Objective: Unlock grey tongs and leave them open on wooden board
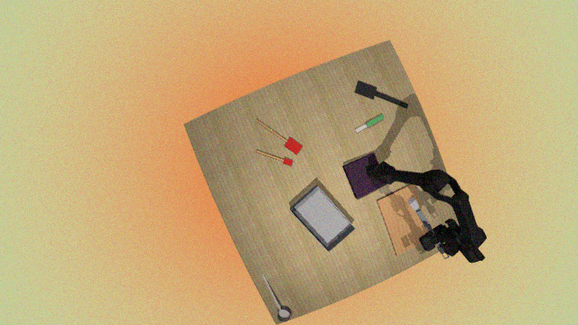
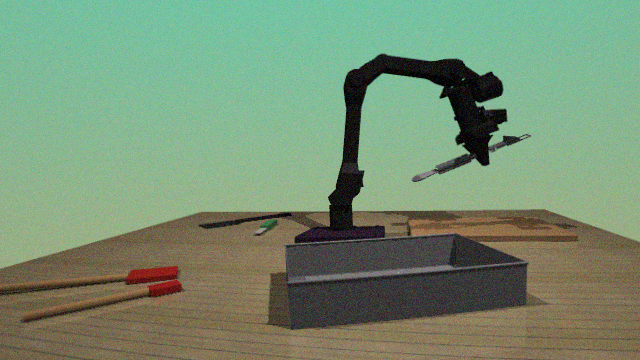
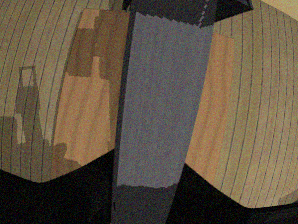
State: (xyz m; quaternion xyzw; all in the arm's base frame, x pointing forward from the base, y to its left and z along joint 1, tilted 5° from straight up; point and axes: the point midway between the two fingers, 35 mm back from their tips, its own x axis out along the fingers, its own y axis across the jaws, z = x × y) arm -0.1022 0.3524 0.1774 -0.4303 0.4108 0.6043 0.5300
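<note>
Now: gripper tip 2 cm to the left of the wooden board and 16 cm above it. From my gripper tip the other things lie so: grey roasting tin: 45 cm ahead, 21 cm to the right, 14 cm below; then black spatula: 8 cm behind, 74 cm to the right, 17 cm below.
</note>
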